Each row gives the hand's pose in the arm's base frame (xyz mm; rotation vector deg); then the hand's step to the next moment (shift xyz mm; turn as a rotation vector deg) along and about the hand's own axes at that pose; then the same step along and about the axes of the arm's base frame.
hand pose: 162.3 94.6 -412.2 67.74 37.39 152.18
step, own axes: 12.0 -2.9 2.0 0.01 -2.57 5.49
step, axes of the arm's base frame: -6.7 7.0 7.9 3.97 4.07 2.09
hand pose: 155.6 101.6 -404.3 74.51 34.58 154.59
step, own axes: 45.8 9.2 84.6 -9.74 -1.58 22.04
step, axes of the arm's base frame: 36.7 29.1 84.5 22.95 5.94 4.60
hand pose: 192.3 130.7 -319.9 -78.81 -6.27 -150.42
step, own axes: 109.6 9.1 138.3 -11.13 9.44 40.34
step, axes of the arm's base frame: 52.4 -2.0 168.7 40.60 -2.04 13.72
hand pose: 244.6 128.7 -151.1 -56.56 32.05 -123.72
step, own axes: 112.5 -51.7 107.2 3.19 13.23 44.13
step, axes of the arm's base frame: 9.1 -58.4 152.7 38.30 -15.48 20.64
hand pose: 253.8 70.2 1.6 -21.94 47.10 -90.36
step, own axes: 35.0 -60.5 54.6 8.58 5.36 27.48
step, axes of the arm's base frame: -14.0 -49.6 72.2 20.52 -15.99 13.46
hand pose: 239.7 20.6 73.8 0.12 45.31 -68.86
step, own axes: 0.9 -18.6 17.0 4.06 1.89 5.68
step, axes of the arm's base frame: -6.1 -14.9 19.4 5.19 -4.89 1.22
